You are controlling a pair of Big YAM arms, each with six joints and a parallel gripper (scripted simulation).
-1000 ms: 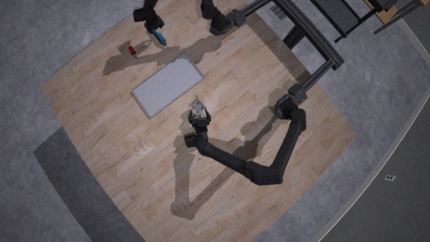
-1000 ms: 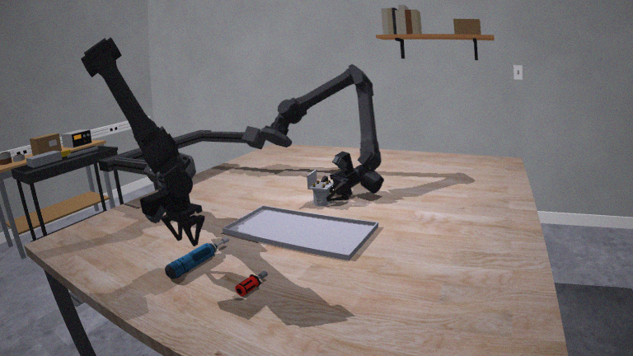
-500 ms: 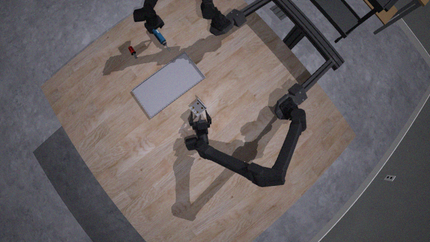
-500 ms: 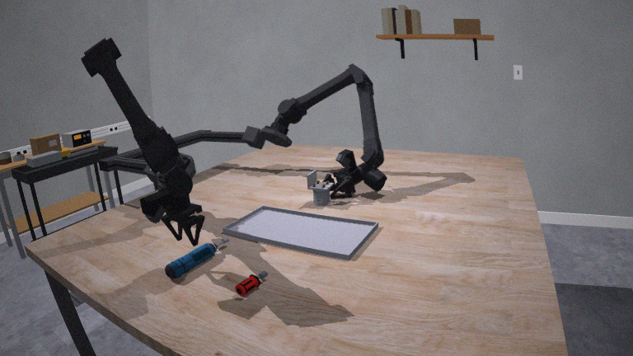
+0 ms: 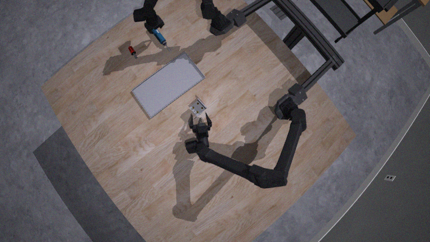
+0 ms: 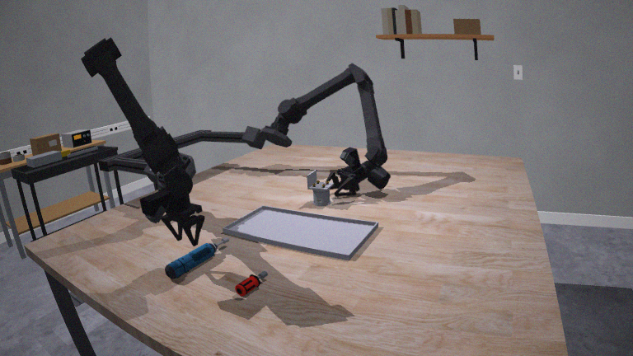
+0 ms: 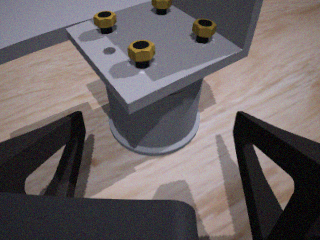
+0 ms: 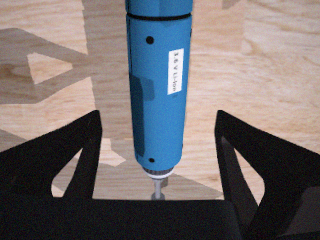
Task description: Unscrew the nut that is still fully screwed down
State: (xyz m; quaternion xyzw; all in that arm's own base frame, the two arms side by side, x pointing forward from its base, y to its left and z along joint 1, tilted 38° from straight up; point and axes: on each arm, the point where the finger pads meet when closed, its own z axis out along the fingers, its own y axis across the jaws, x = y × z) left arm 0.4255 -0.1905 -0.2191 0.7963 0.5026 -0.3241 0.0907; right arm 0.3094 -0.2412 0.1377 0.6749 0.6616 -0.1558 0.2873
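Now: left hand 4 cm below the nut and 2 cm to the left of it. The rest, counted from my left hand: shallow grey tray 28 cm to the right, 4 cm ahead, 3 cm below; then grey bracket plate 4 cm to the right, 4 cm above, 2 cm behind; then joint module 4 cm to the right, 1 cm behind.
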